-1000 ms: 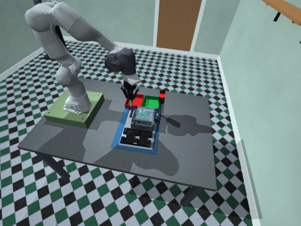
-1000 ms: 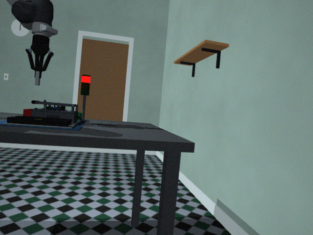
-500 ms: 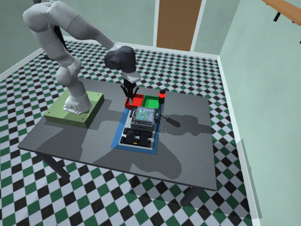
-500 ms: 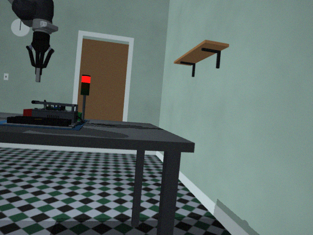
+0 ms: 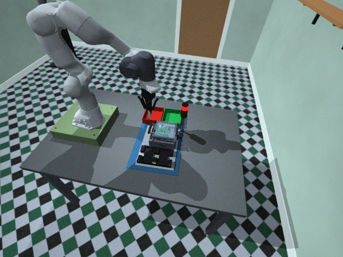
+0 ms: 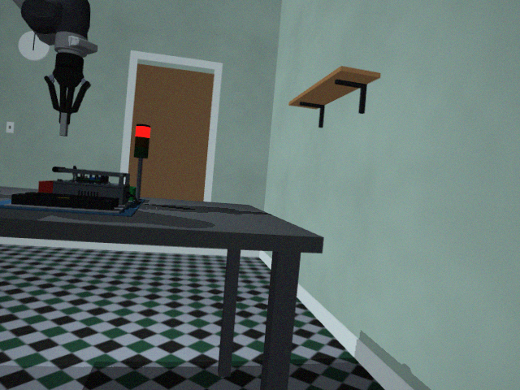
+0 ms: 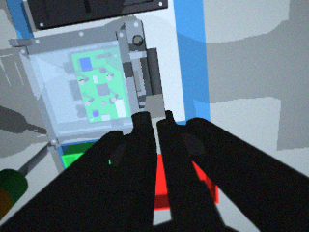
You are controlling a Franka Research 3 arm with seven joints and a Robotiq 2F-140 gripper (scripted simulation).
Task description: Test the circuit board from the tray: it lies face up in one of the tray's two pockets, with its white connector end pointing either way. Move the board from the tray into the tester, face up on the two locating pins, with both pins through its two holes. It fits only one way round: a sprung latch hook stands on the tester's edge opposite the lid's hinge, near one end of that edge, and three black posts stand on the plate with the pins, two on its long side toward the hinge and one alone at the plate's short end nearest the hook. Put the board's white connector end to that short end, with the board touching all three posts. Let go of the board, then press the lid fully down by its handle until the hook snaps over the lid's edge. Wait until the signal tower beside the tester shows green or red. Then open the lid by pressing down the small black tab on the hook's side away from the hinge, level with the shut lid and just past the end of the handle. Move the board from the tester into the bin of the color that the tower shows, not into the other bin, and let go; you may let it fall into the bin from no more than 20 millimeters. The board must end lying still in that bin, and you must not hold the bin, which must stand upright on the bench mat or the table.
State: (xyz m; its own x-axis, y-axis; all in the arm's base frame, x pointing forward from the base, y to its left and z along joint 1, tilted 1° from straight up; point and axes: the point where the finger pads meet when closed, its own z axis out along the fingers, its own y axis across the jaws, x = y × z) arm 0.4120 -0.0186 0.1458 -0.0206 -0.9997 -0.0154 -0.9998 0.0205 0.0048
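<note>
The black latch hook is 13 cm below my hand, 5 cm to the left of it and 2 cm ahead of it. Round my hand: tester lid: 13 cm below, 9 cm ahead, 1 cm to the right; tester plate: 16 cm below, 9 cm ahead, 1 cm to the right; green circuit board: 15 cm below, 8 cm ahead, 1 cm to the right.
</note>
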